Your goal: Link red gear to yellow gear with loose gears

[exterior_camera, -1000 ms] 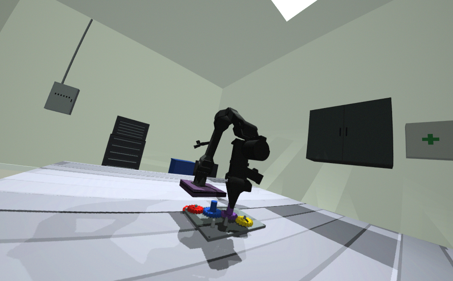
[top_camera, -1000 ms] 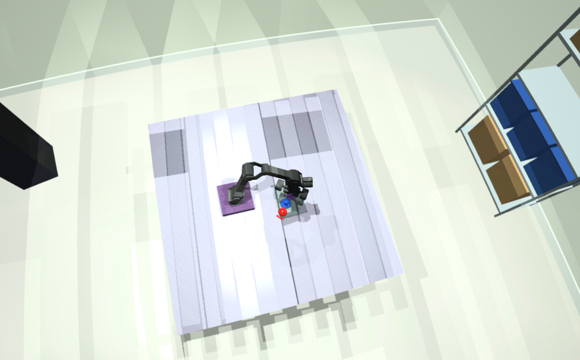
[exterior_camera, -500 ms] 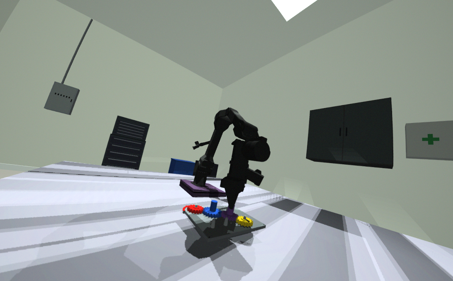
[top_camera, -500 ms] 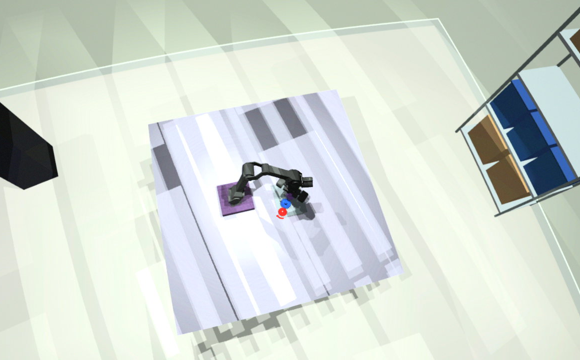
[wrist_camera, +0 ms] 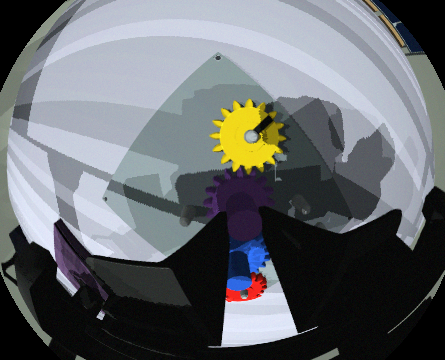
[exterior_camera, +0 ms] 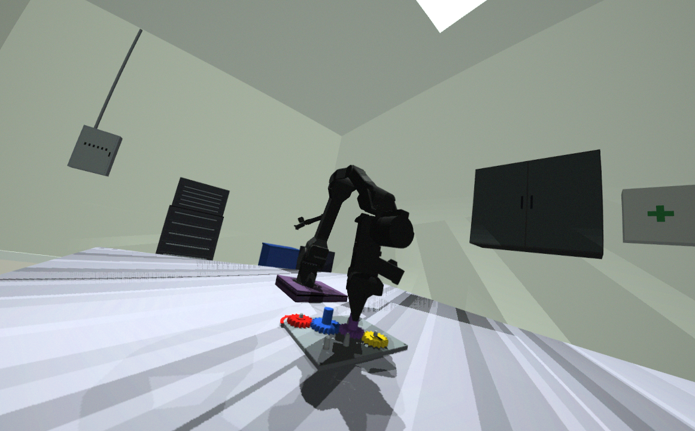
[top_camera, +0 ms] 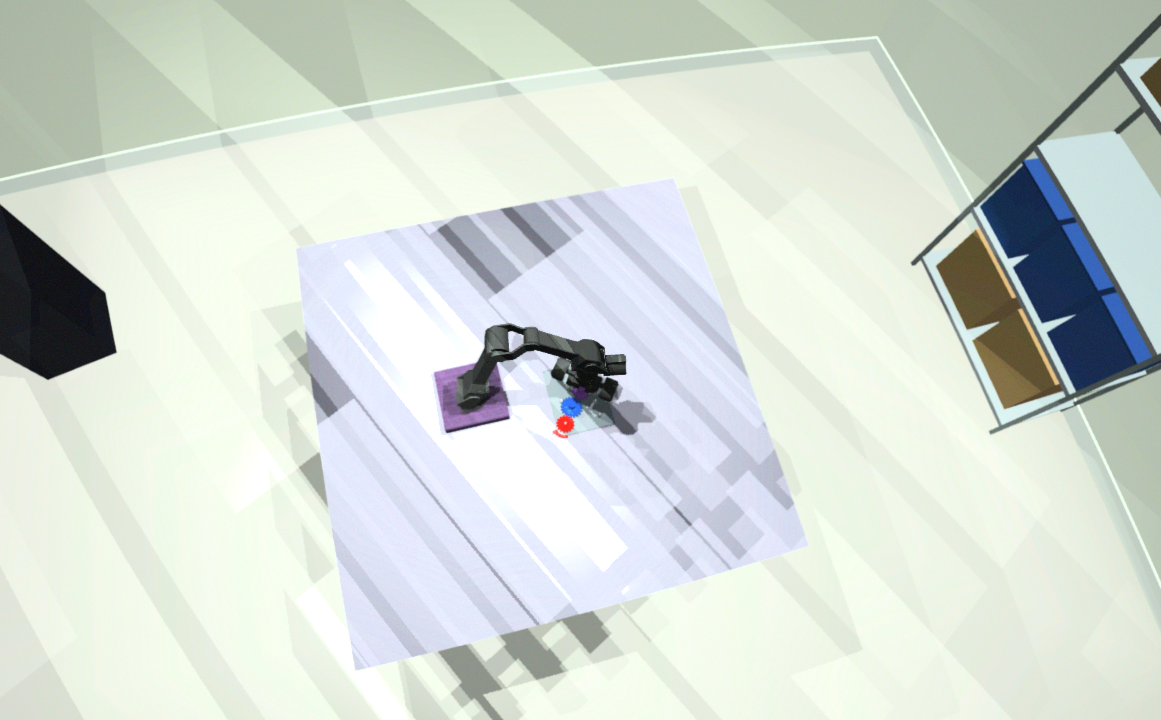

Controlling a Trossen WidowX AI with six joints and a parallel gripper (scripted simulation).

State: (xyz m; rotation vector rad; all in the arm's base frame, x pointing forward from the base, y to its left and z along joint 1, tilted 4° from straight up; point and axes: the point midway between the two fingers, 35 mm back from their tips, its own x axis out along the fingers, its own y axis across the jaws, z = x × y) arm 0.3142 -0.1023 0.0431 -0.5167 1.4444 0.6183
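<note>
The purple gear lies 1 cm below my gripper tip. The rest, counted from my gripper tip: yellow gear: 4 cm ahead, 2 cm to the left, 2 cm below; then red gear: 9 cm behind, 7 cm to the right, 2 cm below; then blue gear: 5 cm behind, 3 cm to the right, 2 cm below.
</note>
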